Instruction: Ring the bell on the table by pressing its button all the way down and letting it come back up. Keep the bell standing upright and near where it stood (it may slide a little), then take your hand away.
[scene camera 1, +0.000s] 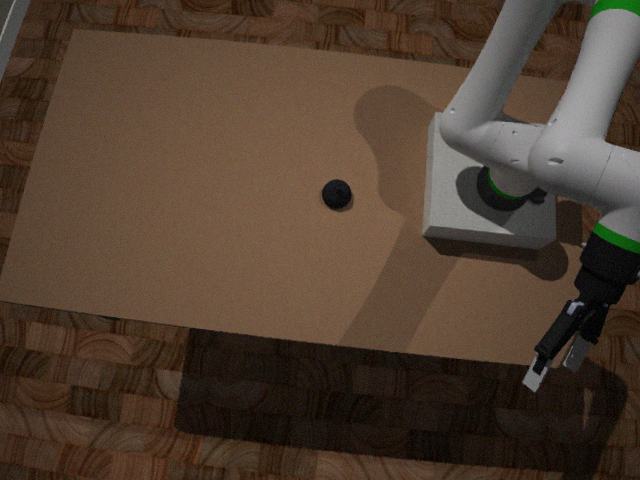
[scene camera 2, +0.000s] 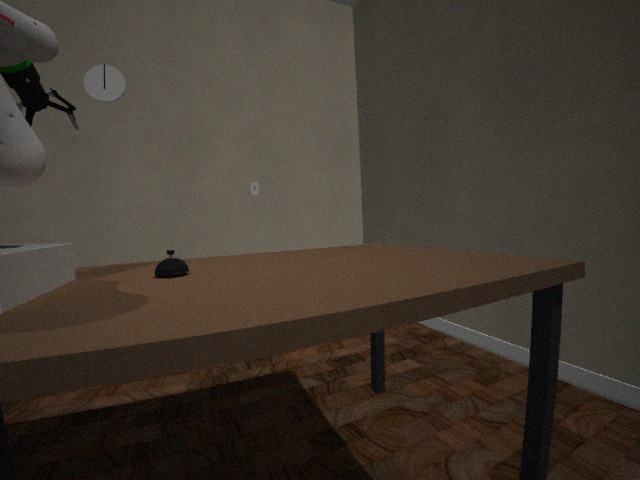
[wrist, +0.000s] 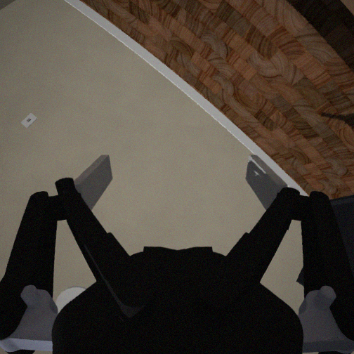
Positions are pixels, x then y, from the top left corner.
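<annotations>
The gripper appears in scene camera 1 (550, 377). Scene camera 2 shows the gripper as well, and so does the wrist view. On the gripper, (scene camera 2: 51, 94) and (wrist: 35, 311) are the same spot.
</annotations>
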